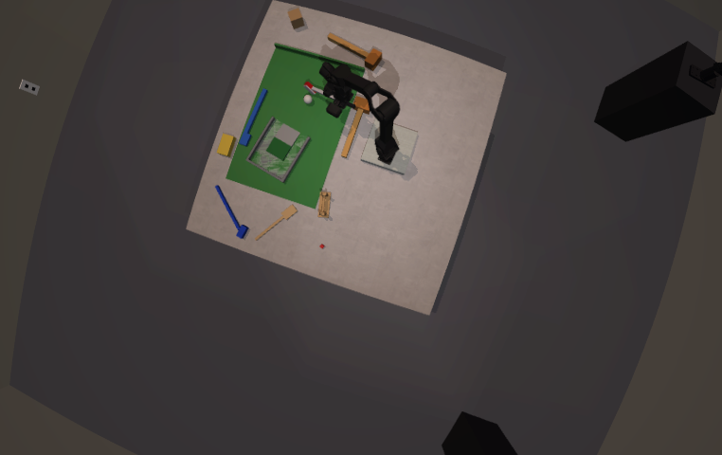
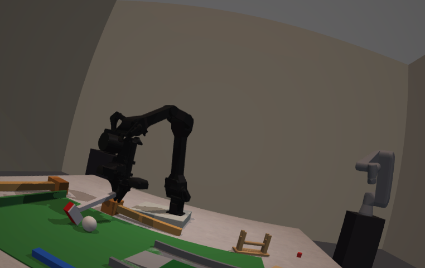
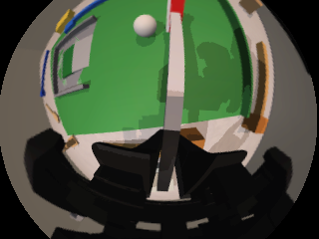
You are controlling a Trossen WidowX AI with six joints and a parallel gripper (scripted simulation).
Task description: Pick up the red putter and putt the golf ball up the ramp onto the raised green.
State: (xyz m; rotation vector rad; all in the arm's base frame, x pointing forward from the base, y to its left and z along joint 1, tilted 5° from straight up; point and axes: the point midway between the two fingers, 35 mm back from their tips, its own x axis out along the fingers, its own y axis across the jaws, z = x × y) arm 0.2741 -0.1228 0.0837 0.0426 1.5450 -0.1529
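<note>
Right now the red putter is 90 mm ahead of my gripper tip and 10 mm to the right of it. Round my gripper tip: white golf ball (190 mm ahead, 30 mm to the left, 40 mm below); then yellow block (470 mm ahead, 400 mm to the left, 50 mm below); then small wooden rack (110 mm behind, 460 mm to the left, 30 mm below).
</note>
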